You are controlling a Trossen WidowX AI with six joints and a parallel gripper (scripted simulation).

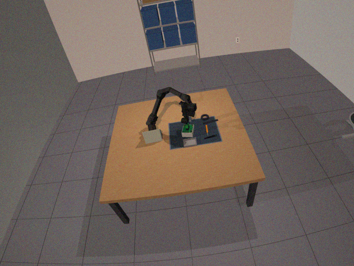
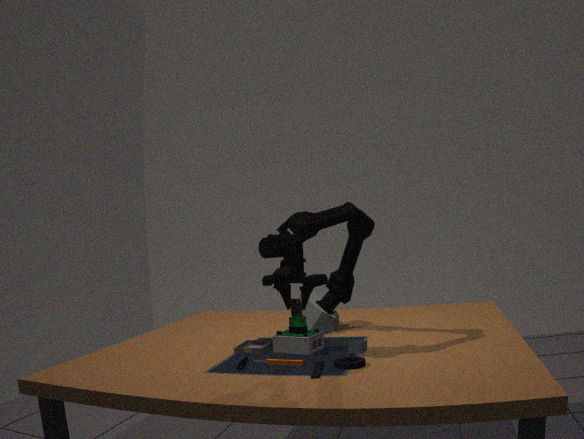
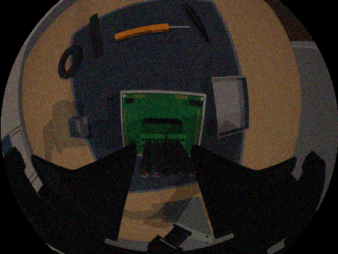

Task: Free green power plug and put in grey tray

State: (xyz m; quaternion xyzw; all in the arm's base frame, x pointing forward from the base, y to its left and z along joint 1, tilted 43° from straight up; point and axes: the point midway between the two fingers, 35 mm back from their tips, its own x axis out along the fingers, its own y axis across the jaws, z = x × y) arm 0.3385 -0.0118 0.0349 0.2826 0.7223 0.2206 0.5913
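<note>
Right now my gripper tip is 3 cm above the green power plug. Also, from my gripper tip: dark blue mat 5 cm ahead, 1 cm to the left, 12 cm below; grey tray 1 cm ahead, 14 cm to the right, 12 cm below; orange screwdriver 17 cm ahead, 2 cm to the left, 12 cm below.
</note>
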